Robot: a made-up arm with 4 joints.
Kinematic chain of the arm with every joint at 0, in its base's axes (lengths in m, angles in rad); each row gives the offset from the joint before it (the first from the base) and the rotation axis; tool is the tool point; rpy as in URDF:
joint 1: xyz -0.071 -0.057 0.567 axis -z
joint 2: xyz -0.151 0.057 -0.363 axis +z
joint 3: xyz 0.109 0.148 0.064 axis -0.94 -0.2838 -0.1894
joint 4: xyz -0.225 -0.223 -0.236 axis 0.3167 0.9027 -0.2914
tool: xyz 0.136 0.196 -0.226 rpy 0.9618 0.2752 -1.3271
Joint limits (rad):
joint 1: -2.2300..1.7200
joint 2: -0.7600..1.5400
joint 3: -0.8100..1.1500
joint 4: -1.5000..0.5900
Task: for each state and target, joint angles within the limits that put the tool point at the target. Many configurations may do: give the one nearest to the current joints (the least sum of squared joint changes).
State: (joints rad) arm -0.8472 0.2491 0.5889 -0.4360
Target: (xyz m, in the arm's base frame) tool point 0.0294 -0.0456 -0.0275
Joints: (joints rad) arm -1.4766 0.3997 0.8899 -0.0740
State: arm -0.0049 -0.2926 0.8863 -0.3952
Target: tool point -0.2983 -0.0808 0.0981
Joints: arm 0.8974 -0.5643 1.0619 -0.7295
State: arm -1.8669 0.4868 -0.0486 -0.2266
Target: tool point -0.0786 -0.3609 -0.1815
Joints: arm -2.2300 0.7532 -0.0970 -0.1608
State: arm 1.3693 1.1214 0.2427 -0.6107
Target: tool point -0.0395 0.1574 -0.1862
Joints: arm 1.1365 1.1403 0.1603 -0.0311
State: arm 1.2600 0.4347 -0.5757 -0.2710
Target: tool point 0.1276 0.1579 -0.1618
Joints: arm 1.3280 0.3049 -0.1715 -0.3524
